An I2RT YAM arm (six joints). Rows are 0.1 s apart.
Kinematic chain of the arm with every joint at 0, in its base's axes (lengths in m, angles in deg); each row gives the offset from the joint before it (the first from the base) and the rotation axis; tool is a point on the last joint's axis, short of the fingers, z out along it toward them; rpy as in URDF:
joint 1: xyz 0 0 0.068 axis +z
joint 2: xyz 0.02 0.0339 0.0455 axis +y
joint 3: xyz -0.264 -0.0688 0 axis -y
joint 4: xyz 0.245 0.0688 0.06 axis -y
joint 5: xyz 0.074 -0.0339 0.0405 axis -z
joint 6: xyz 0.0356 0 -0.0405 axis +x
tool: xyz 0 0 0 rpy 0 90 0
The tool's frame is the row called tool.
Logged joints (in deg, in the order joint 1, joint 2, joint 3, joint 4, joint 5, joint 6), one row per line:
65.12, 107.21, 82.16, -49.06, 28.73, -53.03
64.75, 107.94, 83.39, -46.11, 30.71, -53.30
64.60, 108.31, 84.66, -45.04, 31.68, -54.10
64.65, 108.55, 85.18, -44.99, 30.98, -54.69
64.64, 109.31, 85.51, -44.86, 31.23, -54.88
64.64, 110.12, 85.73, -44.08, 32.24, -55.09
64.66, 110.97, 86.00, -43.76, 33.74, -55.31
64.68, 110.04, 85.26, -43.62, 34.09, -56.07
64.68, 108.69, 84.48, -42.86, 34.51, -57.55
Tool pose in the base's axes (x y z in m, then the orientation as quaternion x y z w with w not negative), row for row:
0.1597, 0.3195, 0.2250, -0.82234, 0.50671, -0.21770, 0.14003
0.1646, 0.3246, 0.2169, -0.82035, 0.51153, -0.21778, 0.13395
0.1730, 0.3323, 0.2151, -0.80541, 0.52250, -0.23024, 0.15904
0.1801, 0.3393, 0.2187, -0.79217, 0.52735, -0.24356, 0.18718
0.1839, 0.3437, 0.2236, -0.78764, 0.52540, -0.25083, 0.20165
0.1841, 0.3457, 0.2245, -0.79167, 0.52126, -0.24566, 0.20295
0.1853, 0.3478, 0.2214, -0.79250, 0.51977, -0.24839, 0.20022
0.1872, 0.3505, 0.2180, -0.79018, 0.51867, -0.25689, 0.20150
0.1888, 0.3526, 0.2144, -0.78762, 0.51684, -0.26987, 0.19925
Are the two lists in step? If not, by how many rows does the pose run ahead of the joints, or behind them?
The pose runs 2 rows behind the joints: the pose in row i belongs to the joints in row i - 2.
